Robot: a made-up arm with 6 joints.
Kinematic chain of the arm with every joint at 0, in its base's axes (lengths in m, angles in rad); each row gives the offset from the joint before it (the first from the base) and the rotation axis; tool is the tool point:
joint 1: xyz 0 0 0.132 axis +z
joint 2: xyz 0 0 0 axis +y
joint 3: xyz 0 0 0.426 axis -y
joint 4: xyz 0 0 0 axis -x
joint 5: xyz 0.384 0 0 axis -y
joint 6: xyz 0 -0.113 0 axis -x
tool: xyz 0 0 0
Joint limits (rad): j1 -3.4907..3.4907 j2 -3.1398..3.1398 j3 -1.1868..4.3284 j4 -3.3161..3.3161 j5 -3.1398..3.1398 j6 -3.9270..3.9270
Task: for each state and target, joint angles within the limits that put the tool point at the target. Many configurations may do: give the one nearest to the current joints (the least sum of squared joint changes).
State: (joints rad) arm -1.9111 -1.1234 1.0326 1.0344 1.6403 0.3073
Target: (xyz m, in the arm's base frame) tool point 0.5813 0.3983 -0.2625
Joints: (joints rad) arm -2.6003 -1.8819 1.7182 1.1917 1.6403 0.3073
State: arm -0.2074 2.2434 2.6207 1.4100 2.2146 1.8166
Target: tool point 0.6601 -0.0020 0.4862
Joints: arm 0.0189 1.4991 2.1579 1.4423 2.2146 1.8166
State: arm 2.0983 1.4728 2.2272 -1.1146 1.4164 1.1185
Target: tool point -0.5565 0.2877 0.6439
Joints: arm 2.7242 1.0779 2.2412 -1.2335 1.4164 1.1185
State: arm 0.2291 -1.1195 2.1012 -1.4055 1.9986 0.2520
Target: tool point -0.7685 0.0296 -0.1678
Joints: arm -0.0504 -1.9002 1.9436 -1.4898 1.9986 0.2520
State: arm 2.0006 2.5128 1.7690 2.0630 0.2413 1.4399
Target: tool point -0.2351 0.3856 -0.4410
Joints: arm 2.0099 2.9449 2.2841 2.0178 0.2413 1.4399
